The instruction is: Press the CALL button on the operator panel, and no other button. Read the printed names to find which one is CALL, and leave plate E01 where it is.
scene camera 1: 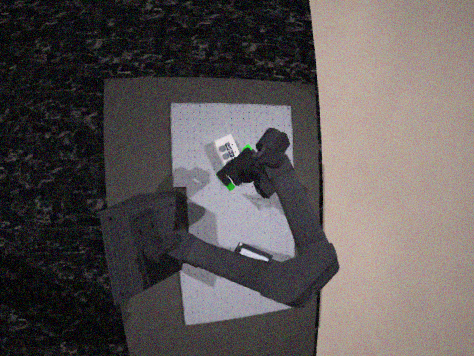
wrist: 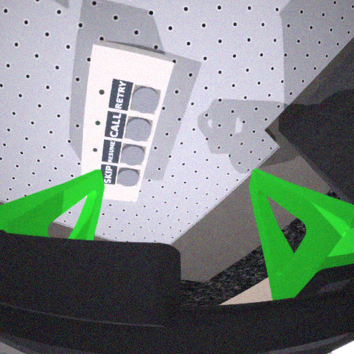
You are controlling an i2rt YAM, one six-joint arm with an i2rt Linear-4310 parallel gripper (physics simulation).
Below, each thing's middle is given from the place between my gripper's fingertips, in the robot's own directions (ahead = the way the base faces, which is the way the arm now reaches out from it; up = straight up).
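Counting from my hand, the white operator panel (wrist: 116,70) is 110 mm below, then 30 mm ahead and 30 mm to the left.
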